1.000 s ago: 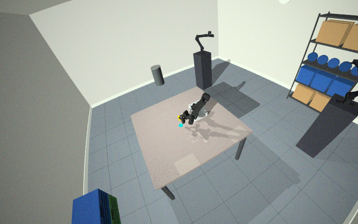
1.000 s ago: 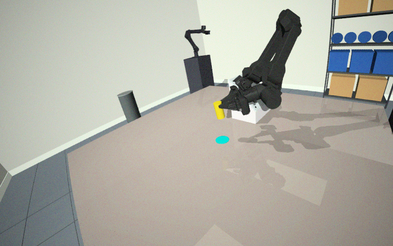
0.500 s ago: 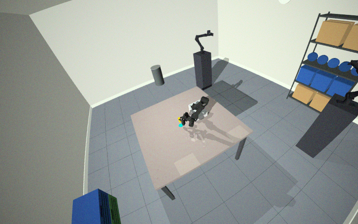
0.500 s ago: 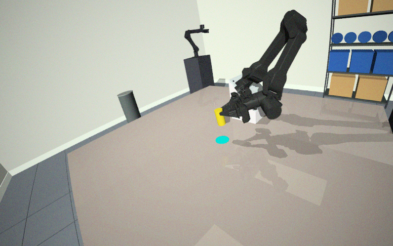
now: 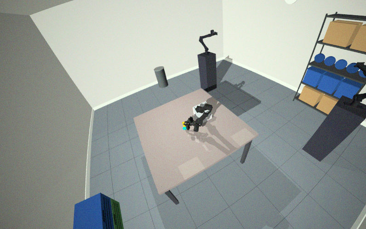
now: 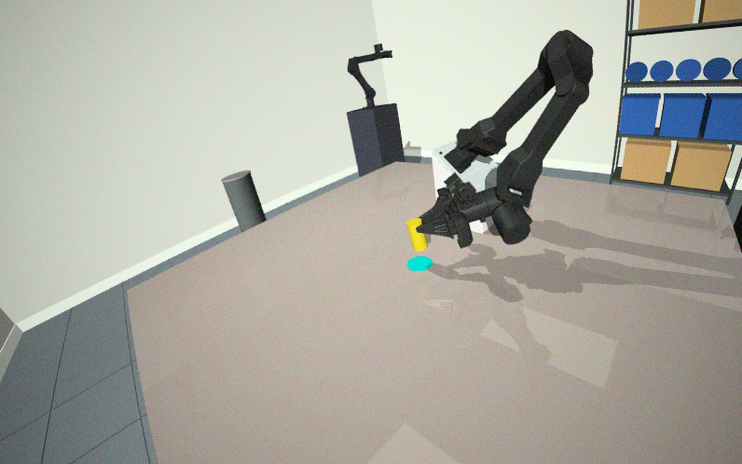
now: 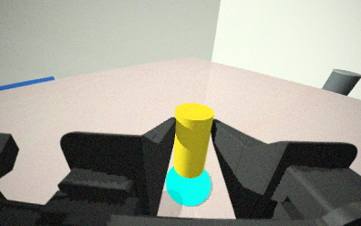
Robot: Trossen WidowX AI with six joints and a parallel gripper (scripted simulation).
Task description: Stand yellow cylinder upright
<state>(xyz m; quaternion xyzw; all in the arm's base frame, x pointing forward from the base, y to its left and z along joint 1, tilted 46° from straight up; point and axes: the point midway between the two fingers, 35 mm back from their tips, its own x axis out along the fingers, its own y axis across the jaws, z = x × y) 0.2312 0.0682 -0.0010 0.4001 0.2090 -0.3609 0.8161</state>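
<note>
Right now my gripper tip is 100 mm above the cyan circle. Also, from my gripper tip: yellow tall cylinder: 20 mm below.
</note>
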